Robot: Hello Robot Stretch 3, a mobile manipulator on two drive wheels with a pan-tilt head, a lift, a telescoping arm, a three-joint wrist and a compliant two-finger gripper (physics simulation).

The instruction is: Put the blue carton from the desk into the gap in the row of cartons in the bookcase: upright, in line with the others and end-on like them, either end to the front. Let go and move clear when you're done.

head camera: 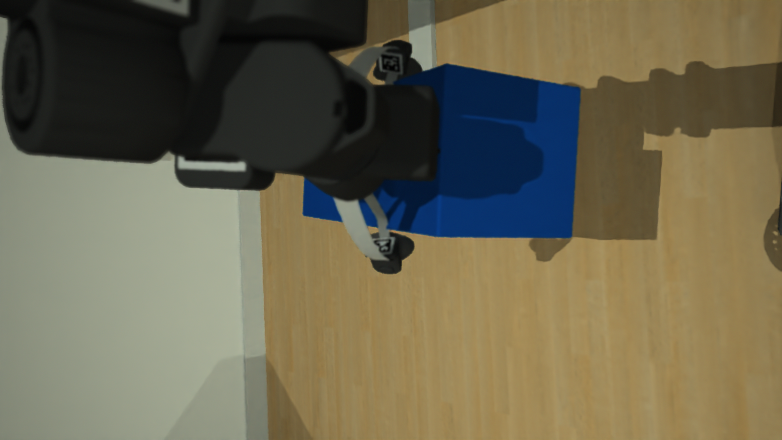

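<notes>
The blue carton (pixel 505 158) is in the upper middle of the head camera view, held above the wooden floor, with two of its faces showing. My gripper (pixel 393 157) is shut on the carton, one fingertip against each of two opposite sides. The dark wrist and gripper body cover the carton's left part. Shadows of the arm and gripper fall across the carton. The desk surface, the bookcase and its row of cartons do not show in this view.
A pale wall (pixel 109 284) with a grey skirting strip (pixel 254 328) stands at the left. The wooden floor (pixel 492 339) stretches to the right of it. A pale strip (pixel 421 32) lies at the top behind the gripper. Part of a dark object shows at the right edge.
</notes>
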